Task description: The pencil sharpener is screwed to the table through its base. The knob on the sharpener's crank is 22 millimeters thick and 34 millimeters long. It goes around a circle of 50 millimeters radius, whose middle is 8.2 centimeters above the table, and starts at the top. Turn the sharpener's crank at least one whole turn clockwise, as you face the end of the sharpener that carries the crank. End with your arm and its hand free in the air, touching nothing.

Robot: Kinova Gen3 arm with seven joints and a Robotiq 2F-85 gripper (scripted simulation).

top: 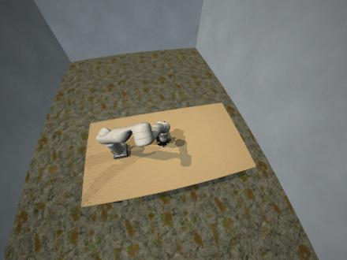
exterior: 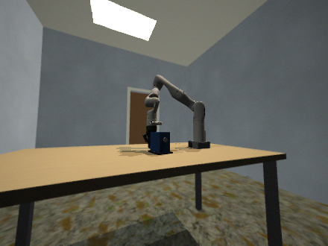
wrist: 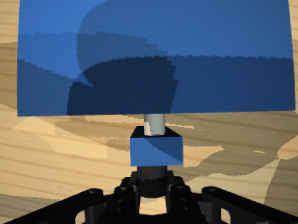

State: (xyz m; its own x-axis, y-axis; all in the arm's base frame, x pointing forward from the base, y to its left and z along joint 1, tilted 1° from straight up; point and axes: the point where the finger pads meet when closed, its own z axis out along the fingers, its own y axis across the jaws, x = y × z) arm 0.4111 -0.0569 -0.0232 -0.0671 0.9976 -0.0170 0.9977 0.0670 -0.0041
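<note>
Right now my hand is 2 cm to the right of the black knob.
</note>
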